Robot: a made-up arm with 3 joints. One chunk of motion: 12 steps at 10 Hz.
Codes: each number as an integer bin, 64 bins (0 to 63) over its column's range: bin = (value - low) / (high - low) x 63, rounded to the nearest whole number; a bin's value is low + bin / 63 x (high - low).
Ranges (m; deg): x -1.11..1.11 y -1.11..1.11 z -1.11..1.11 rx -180..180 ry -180..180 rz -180..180
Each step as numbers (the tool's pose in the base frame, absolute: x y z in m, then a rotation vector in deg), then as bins.
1 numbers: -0.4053 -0.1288 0.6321 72.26 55.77 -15.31
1 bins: 20 28 49 44 41 29
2 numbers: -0.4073 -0.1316 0.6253 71.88 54.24 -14.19
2 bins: 20 28 49 44 41 29
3 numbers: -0.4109 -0.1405 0.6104 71.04 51.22 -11.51
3 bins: 20 28 49 44 40 29
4 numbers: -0.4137 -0.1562 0.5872 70.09 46.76 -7.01
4 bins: 20 27 48 44 40 30
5 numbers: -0.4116 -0.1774 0.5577 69.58 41.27 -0.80
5 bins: 20 26 47 44 39 31
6 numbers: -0.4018 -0.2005 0.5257 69.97 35.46 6.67
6 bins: 20 26 46 44 38 33
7 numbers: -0.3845 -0.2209 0.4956 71.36 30.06 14.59
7 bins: 21 25 46 44 37 34
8 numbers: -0.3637 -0.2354 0.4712 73.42 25.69 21.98
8 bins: 21 25 45 44 36 35
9 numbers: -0.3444 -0.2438 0.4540 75.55 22.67 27.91
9 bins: 22 25 44 45 35 36
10 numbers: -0.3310 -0.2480 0.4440 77.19 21.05 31.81
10 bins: 22 24 44 45 35 37
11 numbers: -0.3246 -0.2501 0.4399 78.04 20.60 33.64
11 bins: 22 24 44 45 35 37
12 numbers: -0.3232 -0.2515 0.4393 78.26 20.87 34.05
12 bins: 22 24 44 45 35 37
